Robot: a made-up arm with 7 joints.
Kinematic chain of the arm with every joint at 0, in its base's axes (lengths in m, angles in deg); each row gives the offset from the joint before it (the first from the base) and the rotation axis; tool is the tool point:
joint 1: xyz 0.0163 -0.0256 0.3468 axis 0 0.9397 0.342
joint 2: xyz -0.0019 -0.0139 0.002 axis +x
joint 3: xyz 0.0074 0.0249 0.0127 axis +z
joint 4: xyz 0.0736 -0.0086 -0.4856 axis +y
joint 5: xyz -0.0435 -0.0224 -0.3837 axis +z
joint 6: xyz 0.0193 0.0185 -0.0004 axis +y
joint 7: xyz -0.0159 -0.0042 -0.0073 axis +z
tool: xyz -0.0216 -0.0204 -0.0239
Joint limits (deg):
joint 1: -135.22..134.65
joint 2: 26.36..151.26
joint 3: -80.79..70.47
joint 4: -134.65..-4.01
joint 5: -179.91..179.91
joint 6: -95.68..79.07
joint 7: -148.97..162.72
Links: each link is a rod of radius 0.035 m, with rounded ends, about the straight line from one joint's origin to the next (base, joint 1, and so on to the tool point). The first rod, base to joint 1, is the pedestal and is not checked.
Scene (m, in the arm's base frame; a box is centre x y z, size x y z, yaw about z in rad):
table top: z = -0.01
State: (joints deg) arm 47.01 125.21 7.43 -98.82 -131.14 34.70 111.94
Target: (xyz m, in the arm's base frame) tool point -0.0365 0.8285 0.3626
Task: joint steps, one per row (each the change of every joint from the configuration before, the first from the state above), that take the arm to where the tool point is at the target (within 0.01 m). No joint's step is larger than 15 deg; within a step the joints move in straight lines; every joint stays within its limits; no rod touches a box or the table.
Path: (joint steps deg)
1: 6.63 -2.79 -10.40 13.73 -0.17 -1.35 0.26
2: 6.64 -2.78 -10.40 13.74 -0.17 -1.35 0.26
3: 6.63 -2.79 -10.40 13.73 -0.17 -1.34 0.26
4: 6.64 -2.79 -10.40 13.74 -0.18 -1.35 0.26

